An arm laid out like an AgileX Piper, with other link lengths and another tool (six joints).
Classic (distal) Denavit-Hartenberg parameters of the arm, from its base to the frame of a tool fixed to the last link. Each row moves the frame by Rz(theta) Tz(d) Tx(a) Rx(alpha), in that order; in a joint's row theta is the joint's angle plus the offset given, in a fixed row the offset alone. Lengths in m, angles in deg.
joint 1: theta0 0; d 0.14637; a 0; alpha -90
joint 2: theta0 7.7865; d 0; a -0.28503; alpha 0
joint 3: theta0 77.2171; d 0; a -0.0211; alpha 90
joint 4: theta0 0; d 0.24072; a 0; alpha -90
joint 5: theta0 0; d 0; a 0; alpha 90
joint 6: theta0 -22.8; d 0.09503; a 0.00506; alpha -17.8
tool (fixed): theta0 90; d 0.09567; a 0; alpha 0
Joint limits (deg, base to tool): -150..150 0..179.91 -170..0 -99.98..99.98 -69.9..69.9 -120..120
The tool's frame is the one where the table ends.
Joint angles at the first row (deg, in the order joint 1, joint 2, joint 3, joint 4, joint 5, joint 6):
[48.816, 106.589, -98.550, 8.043, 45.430, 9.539]
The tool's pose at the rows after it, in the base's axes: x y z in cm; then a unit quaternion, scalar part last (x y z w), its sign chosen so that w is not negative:
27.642 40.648 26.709 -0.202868 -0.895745 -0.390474 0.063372
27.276 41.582 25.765 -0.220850 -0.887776 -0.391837 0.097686
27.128 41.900 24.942 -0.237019 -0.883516 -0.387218 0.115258
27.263 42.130 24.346 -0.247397 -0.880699 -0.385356 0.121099
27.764 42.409 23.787 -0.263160 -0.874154 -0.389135 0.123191
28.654 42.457 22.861 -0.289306 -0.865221 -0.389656 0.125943
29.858 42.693 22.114 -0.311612 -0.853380 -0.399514 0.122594
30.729 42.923 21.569 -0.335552 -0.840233 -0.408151 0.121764
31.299 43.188 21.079 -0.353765 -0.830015 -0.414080 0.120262
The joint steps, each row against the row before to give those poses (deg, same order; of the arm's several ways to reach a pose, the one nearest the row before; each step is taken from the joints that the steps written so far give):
[0.518, 3.323, -3.148, 3.603, 0.111, 0.056]
[-0.001, 2.020, -0.832, 3.692, 0.691, 0.566]
[0.001, 1.087, -0.021, 1.240, 0.463, 1.238]
[0.000, 0.840, -0.048, 0.241, -0.233, 0.986]
[-0.175, 0.933, 0.004, 0.065, -1.126, 1.610]
[-0.618, 1.307, -0.003, -0.210, -0.956, 2.495]
[-0.641, 1.408, -0.068, -0.104, -2.313, 2.118]
[-0.328, 1.037, 0.002, -0.340, -1.853, 2.894]
[-0.001, 0.863, 0.000, -0.699, -1.514, 2.704]

